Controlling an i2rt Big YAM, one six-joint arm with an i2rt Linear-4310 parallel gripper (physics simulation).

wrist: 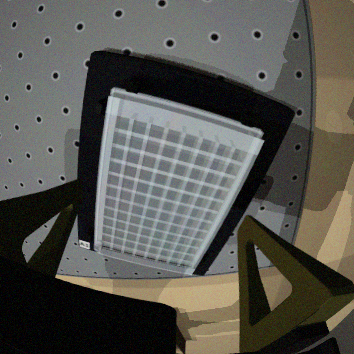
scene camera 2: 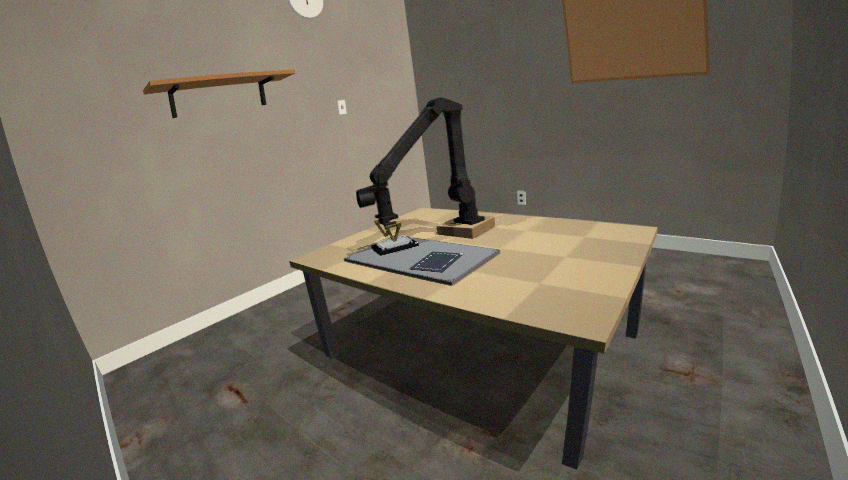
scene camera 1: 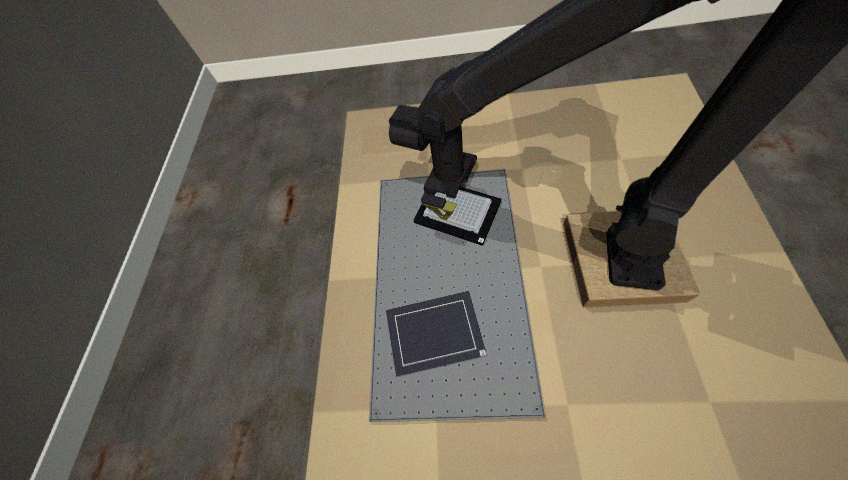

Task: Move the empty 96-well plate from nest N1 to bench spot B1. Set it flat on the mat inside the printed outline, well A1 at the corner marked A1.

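Frame: origin at the arm's base, x ahead, y left, z up, level; metres.
Where they show: gripper, fingertip midpoint: (wrist: 163, 207) (scene camera 2: 390, 238) (scene camera 1: 452, 201); arm's base at its link origin: (scene camera 2: 469, 221) (scene camera 1: 632, 258).
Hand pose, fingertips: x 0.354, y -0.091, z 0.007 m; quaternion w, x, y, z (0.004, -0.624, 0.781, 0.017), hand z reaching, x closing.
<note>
Each offset is from my fingertips to the top centre of the thing. "*": to the spot under its first point. Level surfaces: height alone.
The clear 96-well plate @(dz -0.010, dx -0.011, dy +0.004 m) (scene camera 1: 471, 212) (scene camera 2: 395, 242) (wrist: 167, 185) lies in the black nest N1 @(dz -0.015, dx -0.011, dy +0.004 m) (scene camera 1: 493, 220) (scene camera 2: 397, 249) (wrist: 90, 150). The nest's A1 tag @(* dz -0.025, dx -0.070, dy +0.076 m) (scene camera 1: 480, 240) (wrist: 84, 244) shows at one corner. My gripper (scene camera 1: 446, 212) (scene camera 2: 391, 237) (wrist: 163, 207) is open and empty, pointing down above the plate. In the wrist view its fingers stand on either side, near the plate's lower end; in scene camera 1 they hide part of the plate. The dark B1 mat @(dz -0.035 m) (scene camera 1: 437, 333) (scene camera 2: 437, 261) has a white outline with no plate in it, and an A1 tag @(* dz -0.034, dx -0.097, dy +0.302 m) (scene camera 1: 482, 353) at its lower right corner.
A grey perforated board @(dz -0.036, dx -0.011, dy +0.160 m) (scene camera 1: 425, 270) (scene camera 2: 380, 261) carries the nest and the mat. The arm's wooden base block (scene camera 1: 633, 299) (scene camera 2: 453, 231) stands beside the board on the checkered table @(dz -0.050 m) (scene camera 1: 630, 440) (scene camera 2: 547, 279). The arm reaches over the nest end of the board.
</note>
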